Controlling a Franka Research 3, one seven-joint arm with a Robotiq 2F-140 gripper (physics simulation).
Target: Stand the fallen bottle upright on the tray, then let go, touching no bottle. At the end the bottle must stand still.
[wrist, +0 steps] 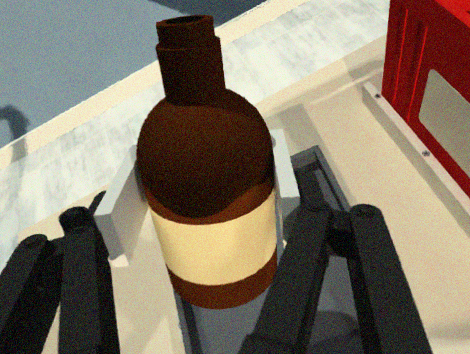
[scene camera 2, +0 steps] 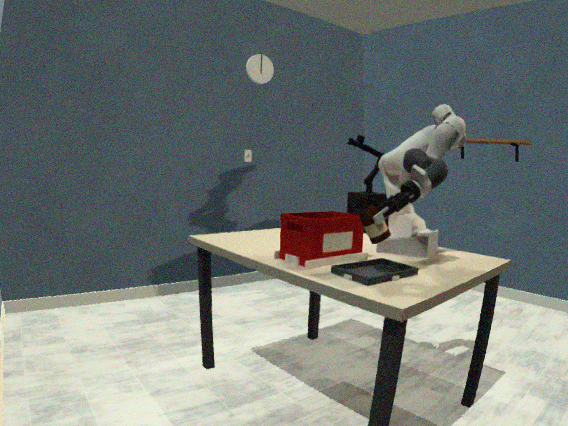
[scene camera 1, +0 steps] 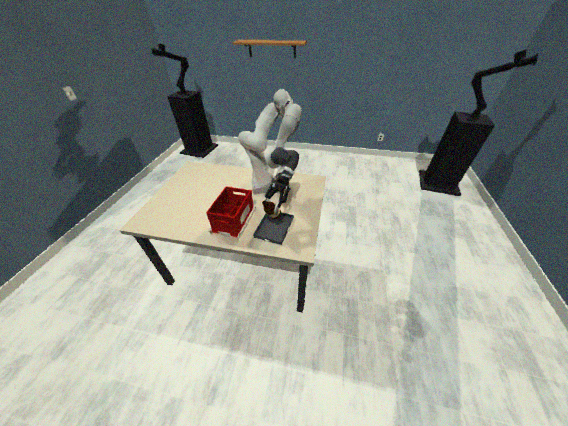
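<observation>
The brown bottle (scene camera 1: 270,207) (scene camera 2: 377,231) (wrist: 212,245) with a cream label is held tilted: in the second scene view its neck leans up to the left and its base points down to the right. My gripper (scene camera 1: 276,201) (scene camera 2: 381,219) (wrist: 209,159) is shut on the bottle's body, one pad on each side. The dark tray (scene camera 1: 270,231) (scene camera 2: 375,271) (wrist: 225,327) lies flat on the table. The bottle's base hangs above table height, near the tray's arm-side edge. The exact gap is hard to tell.
A red crate (scene camera 1: 230,220) (scene camera 2: 302,240) (wrist: 402,65) stands beside the tray, with a pale strip (scene camera 2: 337,259) (wrist: 400,122) along its foot. Both are on the wooden table (scene camera 1: 170,210) (scene camera 2: 240,244). The arm's base stands at the table's far side.
</observation>
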